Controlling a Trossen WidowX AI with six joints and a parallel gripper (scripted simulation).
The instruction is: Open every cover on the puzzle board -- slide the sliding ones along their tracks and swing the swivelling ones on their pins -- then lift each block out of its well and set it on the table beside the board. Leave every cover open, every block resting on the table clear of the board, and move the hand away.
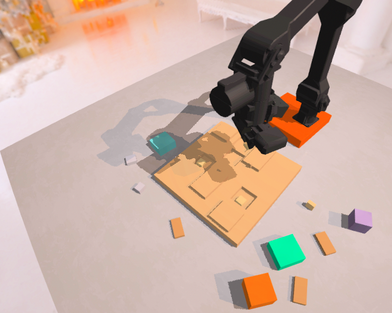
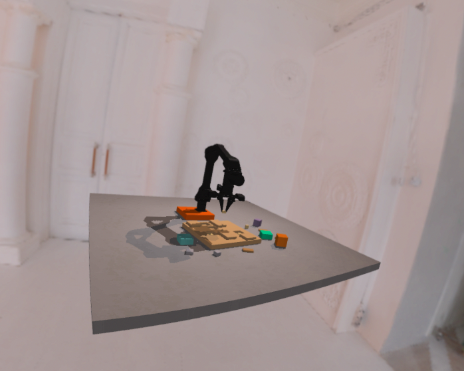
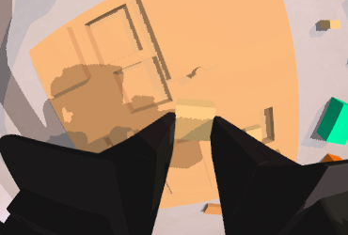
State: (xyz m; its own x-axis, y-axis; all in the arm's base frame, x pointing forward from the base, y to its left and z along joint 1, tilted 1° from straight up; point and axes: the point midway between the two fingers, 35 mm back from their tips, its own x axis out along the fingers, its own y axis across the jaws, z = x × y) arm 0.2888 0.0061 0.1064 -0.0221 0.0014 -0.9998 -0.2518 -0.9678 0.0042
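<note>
The purple cube is 90 mm behind my gripper tip, 300 mm to the left of it and 90 mm below it. From my gripper tip the other things lie so: orange block (210 mm ahead, 240 mm to the left, 90 mm below); then cyan block (120 mm ahead, 240 mm to the right, 100 mm below); then green block (100 mm ahead, 230 mm to the left, 100 mm below).
</note>
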